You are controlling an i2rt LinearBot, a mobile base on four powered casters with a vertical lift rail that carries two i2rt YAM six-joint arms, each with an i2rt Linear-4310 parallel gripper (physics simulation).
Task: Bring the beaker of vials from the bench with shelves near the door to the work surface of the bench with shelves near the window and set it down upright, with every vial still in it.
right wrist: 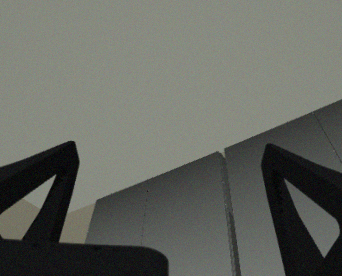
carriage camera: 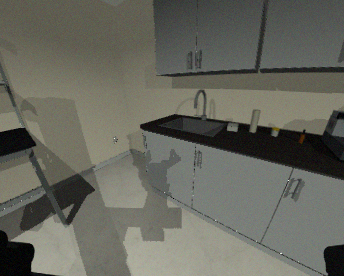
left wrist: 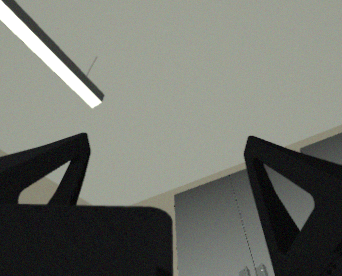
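Observation:
The beaker of vials does not show in these views, and neither bench with shelves can be made out for certain. My left gripper [left wrist: 167, 143] is open, its two black fingers wide apart with ceiling and a wall cabinet behind them in the left wrist view. My right gripper [right wrist: 170, 152] is open in the same way, with ceiling and wall cabinets behind its fingers. Dark parts of the arms show at the lower corners of the carriage view.
A dark counter [carriage camera: 270, 148] with a sink [carriage camera: 192, 126], tap [carriage camera: 201, 104], white cylinder [carriage camera: 254, 121] and small containers runs along the right. Wall cabinets [carriage camera: 225, 35] hang above. A frame with a dark shelf [carriage camera: 15, 140] stands at the left. A ceiling lamp [left wrist: 50, 55] shows.

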